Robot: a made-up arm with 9 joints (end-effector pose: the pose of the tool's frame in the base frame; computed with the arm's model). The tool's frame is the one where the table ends. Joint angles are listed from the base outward.
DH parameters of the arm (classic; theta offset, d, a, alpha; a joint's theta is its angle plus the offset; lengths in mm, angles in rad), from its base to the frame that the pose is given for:
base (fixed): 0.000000 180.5 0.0 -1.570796
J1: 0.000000 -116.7 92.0 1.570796
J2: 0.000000 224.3 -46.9 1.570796
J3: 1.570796 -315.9 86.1 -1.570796
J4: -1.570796 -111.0 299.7 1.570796
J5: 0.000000 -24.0 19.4 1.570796
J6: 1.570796 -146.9 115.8 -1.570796
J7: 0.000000 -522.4 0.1 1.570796
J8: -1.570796 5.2 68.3 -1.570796
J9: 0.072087 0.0 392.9 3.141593
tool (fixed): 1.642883 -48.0 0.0 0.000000
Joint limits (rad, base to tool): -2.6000..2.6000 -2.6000..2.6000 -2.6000..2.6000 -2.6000..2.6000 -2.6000..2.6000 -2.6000..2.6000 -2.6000..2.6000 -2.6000..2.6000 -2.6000..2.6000
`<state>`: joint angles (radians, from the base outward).
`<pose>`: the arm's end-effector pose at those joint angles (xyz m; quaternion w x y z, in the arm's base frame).
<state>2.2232 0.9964 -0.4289 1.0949 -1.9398 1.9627 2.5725 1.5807 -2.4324</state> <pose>0.5957 -0.3157 -0.6043 0.5266 0.5151 -0.6299 0.2461</pose>
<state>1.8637 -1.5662 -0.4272 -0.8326 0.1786 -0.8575 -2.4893 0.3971 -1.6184</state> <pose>0.5589 0.1918 0.3715 0.3659 -0.3331 0.4323 0.7538</pose>
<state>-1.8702 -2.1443 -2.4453 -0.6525 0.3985 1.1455 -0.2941 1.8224 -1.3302</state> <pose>-0.5815 0.3013 0.6672 0.2334 -0.5265 -0.0019 0.8175</pose>
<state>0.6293 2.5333 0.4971 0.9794 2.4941 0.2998 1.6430 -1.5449 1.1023</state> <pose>0.1330 -0.6937 0.1551 0.9287 -0.0592 0.3301 0.1583</pose>
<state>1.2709 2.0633 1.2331 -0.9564 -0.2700 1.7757 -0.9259 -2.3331 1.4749</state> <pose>-0.3575 -0.4822 0.5329 0.5415 0.3448 0.7658 0.0371</pose>
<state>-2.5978 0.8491 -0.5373 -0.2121 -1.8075 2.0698 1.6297 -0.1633 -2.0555</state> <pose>-0.1335 -0.7033 -0.0692 0.0111 0.4435 0.8110 0.3813</pose>
